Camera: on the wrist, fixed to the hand. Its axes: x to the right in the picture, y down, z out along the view.
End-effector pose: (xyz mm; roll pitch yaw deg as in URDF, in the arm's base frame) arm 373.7 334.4 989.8 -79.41 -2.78 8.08
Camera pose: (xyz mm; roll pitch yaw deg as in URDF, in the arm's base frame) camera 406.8 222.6 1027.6 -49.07 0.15 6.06
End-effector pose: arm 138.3 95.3 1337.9 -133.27 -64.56 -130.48
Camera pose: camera 171.3 192.9 1404.3 -95.58 -64.23 -138.68
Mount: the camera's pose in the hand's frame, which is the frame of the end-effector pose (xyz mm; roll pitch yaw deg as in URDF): 18.9 -57.5 -106.6 30.35 2.52 2.51
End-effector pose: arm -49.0 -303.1 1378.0 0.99 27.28 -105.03
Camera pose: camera -94.3 -257.3 1273.7 32.69 29.73 -102.09
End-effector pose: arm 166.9 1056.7 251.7 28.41 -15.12 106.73
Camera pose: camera 152.4 1104.4 139.7 57.82 -14.07 110.24
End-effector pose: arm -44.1 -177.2 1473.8 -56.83 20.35 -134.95
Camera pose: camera -139.5 -102.0 1457.7 -26.84 23.83 -135.76
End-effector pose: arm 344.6 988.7 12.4 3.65 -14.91 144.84
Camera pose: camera 335.7 1056.9 -89.1 33.30 -12.54 147.57
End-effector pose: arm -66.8 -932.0 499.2 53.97 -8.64 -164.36
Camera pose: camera -86.5 -991.9 394.1 83.71 -9.17 -160.80
